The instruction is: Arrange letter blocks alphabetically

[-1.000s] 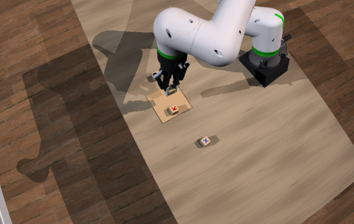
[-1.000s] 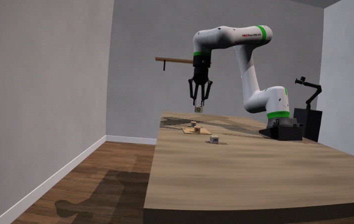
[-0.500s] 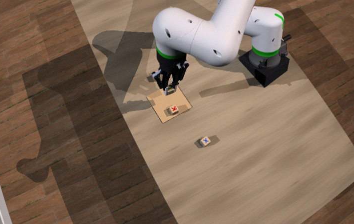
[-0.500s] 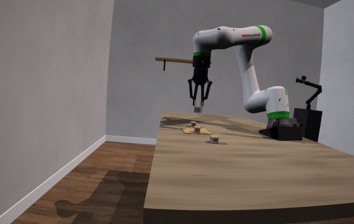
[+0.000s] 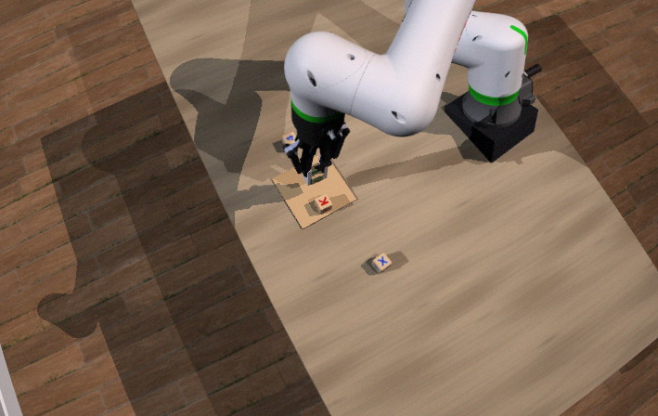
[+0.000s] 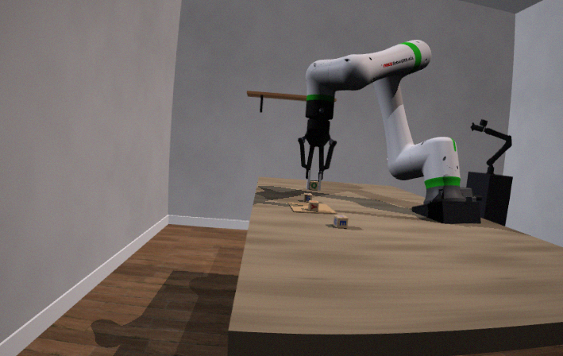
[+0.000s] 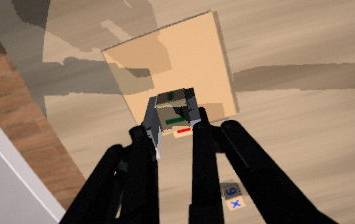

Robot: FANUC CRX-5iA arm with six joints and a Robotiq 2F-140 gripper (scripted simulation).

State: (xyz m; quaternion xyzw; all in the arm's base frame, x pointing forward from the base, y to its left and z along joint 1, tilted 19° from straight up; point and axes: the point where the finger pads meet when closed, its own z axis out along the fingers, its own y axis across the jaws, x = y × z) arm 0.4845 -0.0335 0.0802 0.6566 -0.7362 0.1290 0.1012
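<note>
My gripper is now 100 mm above the tan mat. The rest, counted from my hand: red K block (10 mm ahead, 50 mm to the left, 80 mm below); then 4 block (10 mm behind, 130 mm to the right, 80 mm below); then L block (20 mm below).
</note>
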